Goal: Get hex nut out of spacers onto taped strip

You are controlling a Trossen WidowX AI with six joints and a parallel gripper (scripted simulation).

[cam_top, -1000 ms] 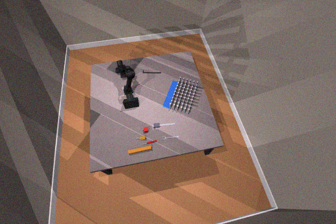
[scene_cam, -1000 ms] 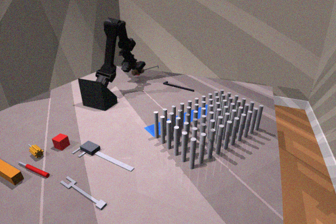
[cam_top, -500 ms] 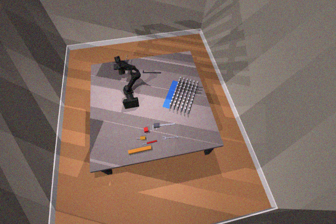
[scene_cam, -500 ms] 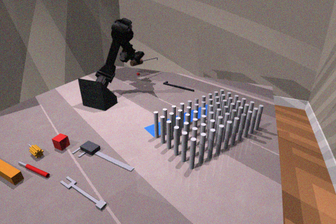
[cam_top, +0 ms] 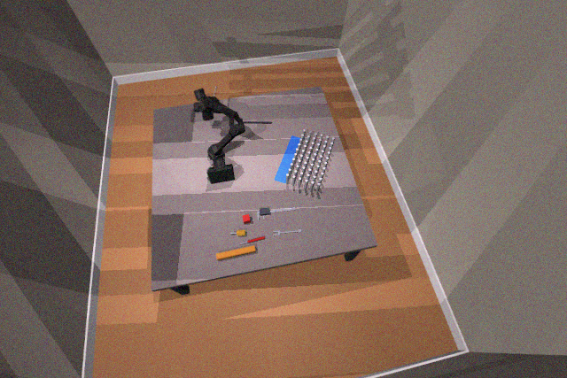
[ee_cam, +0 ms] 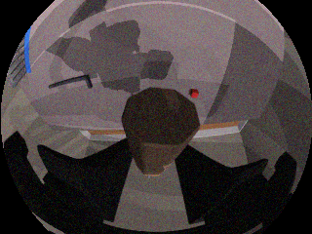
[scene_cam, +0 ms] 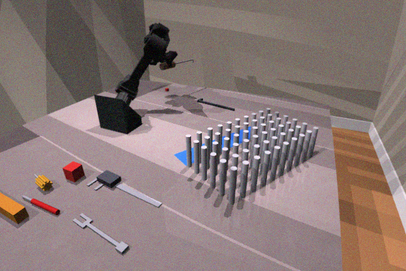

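My gripper tip is 10 cm to the right of the brown-handled tool and 2 cm short of it. Round my gripper tip: yellow piece 83 cm to the right, 16 cm below, 12 cm ahead; then blue taped strip 48 cm ahead, 35 cm to the right, 17 cm below; then red cube 75 cm to the right, 16 cm below, 16 cm ahead.
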